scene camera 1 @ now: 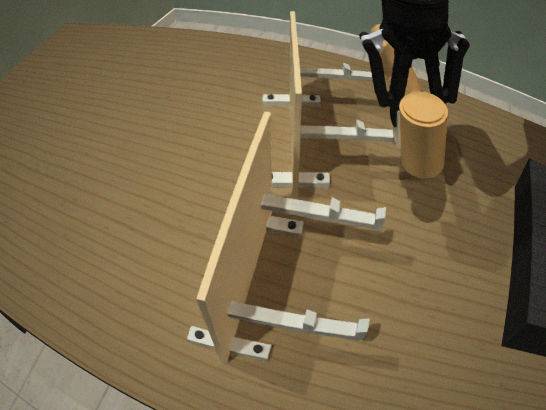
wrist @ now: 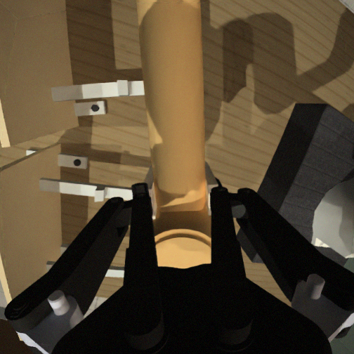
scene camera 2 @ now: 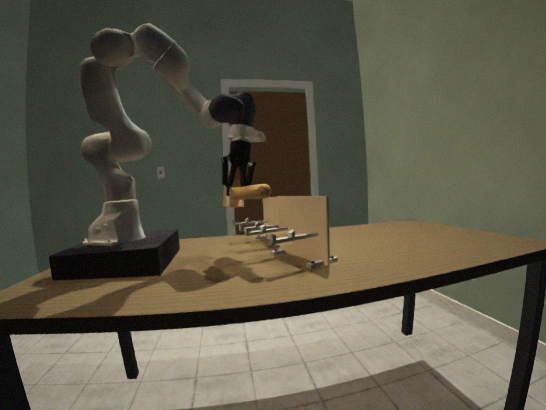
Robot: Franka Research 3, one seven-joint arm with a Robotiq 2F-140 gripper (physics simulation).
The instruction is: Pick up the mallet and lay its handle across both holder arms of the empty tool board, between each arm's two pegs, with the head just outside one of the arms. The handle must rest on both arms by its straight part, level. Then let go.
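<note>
The mallet is orange-brown. Its head (scene camera 1: pixel 423 142) (wrist: pixel 183 250) is nearest scene camera 1, and its handle (scene camera 2: pixel 255 191) (wrist: pixel 175 100) runs toward scene camera 2, about level. My gripper (scene camera 1: pixel 419 102) (scene camera 2: pixel 236 192) (wrist: pixel 179 174) is shut on the handle beside the head and holds it well above the table. Two tool boards stand in line: one near scene camera 1 (scene camera 1: pixel 235 225) (wrist: pixel 30 215), one farther away (scene camera 1: pixel 295 105) (scene camera 2: pixel 300 215) (wrist: pixel 35 70). No tool shows on either. In the wrist view the handle hides the outer end of the farther board's nearer arm (scene camera 1: pixel 330 132) (wrist: pixel 90 91).
The near board's white arms (scene camera 1: pixel 305 207) (scene camera 1: pixel 280 317) have upright pegs. Small bolted feet (scene camera 1: pixel 283 226) (scene camera 1: pixel 315 180) hold the boards on the wooden table (scene camera 1: pixel 125 150) (scene camera 2: pixel 410 245). The black robot pedestal (scene camera 1: pixel 522 250) (scene camera 2: pixel 107 265) (wrist: pixel 295 155) stands opposite the arm ends.
</note>
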